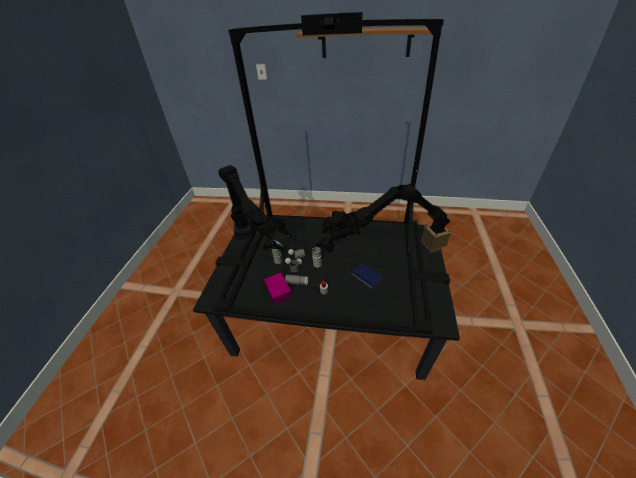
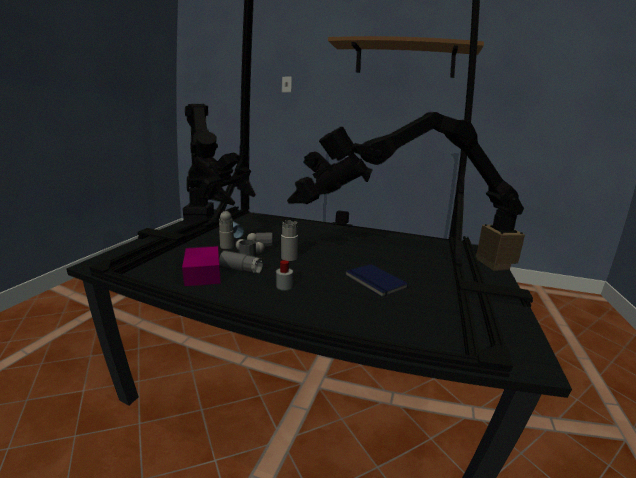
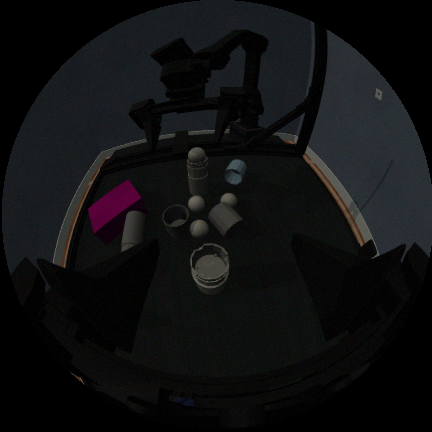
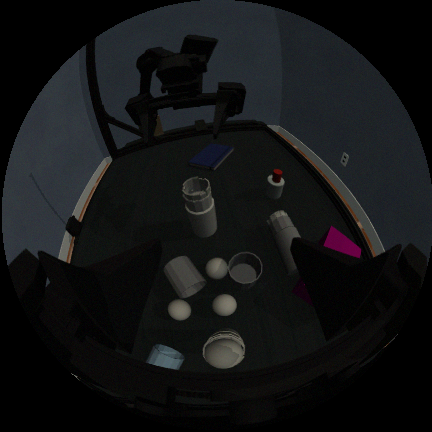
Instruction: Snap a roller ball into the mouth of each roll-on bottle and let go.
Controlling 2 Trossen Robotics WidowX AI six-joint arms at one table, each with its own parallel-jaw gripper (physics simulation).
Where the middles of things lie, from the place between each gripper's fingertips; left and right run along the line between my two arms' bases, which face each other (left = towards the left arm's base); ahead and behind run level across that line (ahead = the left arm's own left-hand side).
The magenta block (image 2: 200, 266) is 21 cm ahead of my left hand, 18 cm to the right of it and 15 cm below it.
My right hand is 18 cm short of the magenta block, 14 cm above it and 3 cm to the left of it.
